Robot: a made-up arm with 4 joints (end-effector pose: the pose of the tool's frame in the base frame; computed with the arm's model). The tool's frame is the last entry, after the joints.
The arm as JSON. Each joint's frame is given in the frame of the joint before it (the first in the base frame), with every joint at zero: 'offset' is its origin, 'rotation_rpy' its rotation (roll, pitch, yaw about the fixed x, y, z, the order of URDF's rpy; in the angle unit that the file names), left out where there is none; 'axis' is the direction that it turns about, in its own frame. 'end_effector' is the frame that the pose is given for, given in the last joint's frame.
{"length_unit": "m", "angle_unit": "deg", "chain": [
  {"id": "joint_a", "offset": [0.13, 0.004, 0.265], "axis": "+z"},
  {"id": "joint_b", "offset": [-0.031, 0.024, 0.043], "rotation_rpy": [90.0, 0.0, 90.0], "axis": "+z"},
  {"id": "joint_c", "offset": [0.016, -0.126, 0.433], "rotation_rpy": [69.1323, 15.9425, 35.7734], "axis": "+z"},
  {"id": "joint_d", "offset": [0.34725, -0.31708, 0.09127], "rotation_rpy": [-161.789, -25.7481, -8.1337], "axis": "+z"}
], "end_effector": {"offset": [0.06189, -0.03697, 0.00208], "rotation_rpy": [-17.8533, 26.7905, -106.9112]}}
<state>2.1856 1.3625 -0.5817 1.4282</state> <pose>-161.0 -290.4 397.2 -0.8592 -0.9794 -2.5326</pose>
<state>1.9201 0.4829 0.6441 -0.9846</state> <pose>-338.1 188.4 541.6 -0.6217 1.3194 0.0802</pose>
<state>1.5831 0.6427 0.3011 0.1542</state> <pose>-281.4 164.8 574.1 0.6823 0.3789 1.8213</pose>
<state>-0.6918 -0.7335 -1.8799 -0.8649</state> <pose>66.5 -539.4 45.6 -1.0476 -0.0716 0.2490</pose>
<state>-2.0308 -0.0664 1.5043 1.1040</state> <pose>207.9 -783.2 466.0 0.5658 0.6901 -1.7757</pose>
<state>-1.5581 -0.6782 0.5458 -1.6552</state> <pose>461.4 -263.6 77.6 -0.1475 0.1666 2.5779</pose>
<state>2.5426 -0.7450 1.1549 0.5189</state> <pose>-575.6 -76.3 116.5 -0.5506 0.5415 1.8401</pose>
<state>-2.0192 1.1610 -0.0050 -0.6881</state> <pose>334.1 -217.6 609.0 1.3878 0.7366 -1.7852</pose>
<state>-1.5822 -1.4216 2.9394 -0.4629</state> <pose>-122.9 -826.7 427.7 -0.1463 0.7622 1.6715</pose>
